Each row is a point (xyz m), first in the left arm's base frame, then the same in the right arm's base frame.
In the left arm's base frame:
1: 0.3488 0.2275 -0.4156
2: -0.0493 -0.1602 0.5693
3: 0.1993 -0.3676 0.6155
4: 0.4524 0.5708 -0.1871
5: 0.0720 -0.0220 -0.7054
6: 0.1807 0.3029 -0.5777
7: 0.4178 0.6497 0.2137
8: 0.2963 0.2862 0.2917
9: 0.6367 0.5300 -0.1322
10: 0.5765 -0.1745 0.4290
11: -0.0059 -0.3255 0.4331
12: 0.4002 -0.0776 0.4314
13: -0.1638 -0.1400 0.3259
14: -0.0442 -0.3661 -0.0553
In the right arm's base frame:
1: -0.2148 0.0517 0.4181
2: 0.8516 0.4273 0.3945
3: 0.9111 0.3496 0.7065
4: -0.0574 -0.2743 0.1951
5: -0.4337 0.4673 0.4658
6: -0.3726 0.1655 0.2685
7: 0.3257 -0.3630 0.0793
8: 0.4741 -0.0633 0.2819
9: -0.0122 -0.4032 0.3365
10: 0.6634 -0.0292 0.8041
11: 0.7422 0.5158 0.5617
12: 0.6642 0.0500 0.6191
13: 0.6188 0.5462 0.3278
14: 0.2728 0.6536 0.6097

